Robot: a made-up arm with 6 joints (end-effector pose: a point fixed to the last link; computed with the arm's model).
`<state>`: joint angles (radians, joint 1 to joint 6).
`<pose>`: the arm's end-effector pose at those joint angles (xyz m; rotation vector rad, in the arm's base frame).
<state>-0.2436 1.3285 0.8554 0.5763 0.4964 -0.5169</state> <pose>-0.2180 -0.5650 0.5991 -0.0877 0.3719 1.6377</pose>
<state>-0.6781 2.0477 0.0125 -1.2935 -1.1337 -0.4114</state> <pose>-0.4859 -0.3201 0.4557 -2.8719 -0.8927 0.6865</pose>
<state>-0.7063 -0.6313 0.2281 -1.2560 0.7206 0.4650</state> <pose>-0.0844 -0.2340 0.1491 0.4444 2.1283 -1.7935</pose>
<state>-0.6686 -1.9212 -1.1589 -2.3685 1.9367 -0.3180</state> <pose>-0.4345 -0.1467 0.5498 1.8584 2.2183 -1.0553</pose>
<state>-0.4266 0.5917 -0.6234 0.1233 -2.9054 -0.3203</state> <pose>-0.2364 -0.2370 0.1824 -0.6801 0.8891 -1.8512</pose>
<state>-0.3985 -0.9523 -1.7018 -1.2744 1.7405 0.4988</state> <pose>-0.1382 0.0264 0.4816 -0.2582 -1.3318 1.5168</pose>
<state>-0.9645 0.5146 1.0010 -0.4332 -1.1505 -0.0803</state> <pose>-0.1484 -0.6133 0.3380 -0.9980 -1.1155 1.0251</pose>
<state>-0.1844 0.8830 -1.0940 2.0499 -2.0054 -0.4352</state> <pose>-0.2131 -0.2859 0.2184 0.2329 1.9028 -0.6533</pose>
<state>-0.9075 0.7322 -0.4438 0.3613 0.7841 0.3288</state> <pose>-0.1498 -0.3929 0.0957 -0.1209 -1.1453 1.3023</pose>
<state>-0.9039 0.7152 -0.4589 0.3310 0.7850 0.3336</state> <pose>-0.1455 -0.3872 0.0954 -0.1349 -1.1624 1.3145</pose>
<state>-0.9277 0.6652 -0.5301 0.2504 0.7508 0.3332</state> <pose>-0.1222 -0.3653 0.0909 -0.2138 -1.2709 1.2808</pose>
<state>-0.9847 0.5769 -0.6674 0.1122 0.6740 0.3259</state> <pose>-0.0795 -0.3229 0.0890 -0.3575 -1.4823 1.1585</pose>
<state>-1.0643 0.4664 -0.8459 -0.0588 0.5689 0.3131</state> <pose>-0.0319 -0.2667 0.1003 -0.5131 -1.7396 0.9258</pose>
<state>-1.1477 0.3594 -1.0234 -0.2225 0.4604 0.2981</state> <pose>0.0046 -0.2115 0.1243 -0.6214 -1.9613 0.6267</pose>
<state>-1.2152 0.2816 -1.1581 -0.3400 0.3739 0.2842</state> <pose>0.0247 -0.1716 0.1493 -0.6670 -2.0994 0.3608</pose>
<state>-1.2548 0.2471 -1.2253 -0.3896 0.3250 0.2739</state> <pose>0.0334 -0.1534 0.1636 -0.6730 -2.1601 0.2106</pose>
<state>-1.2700 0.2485 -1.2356 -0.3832 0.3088 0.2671</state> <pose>0.0370 -0.1522 0.1660 -0.6655 -2.1754 0.1720</pose>
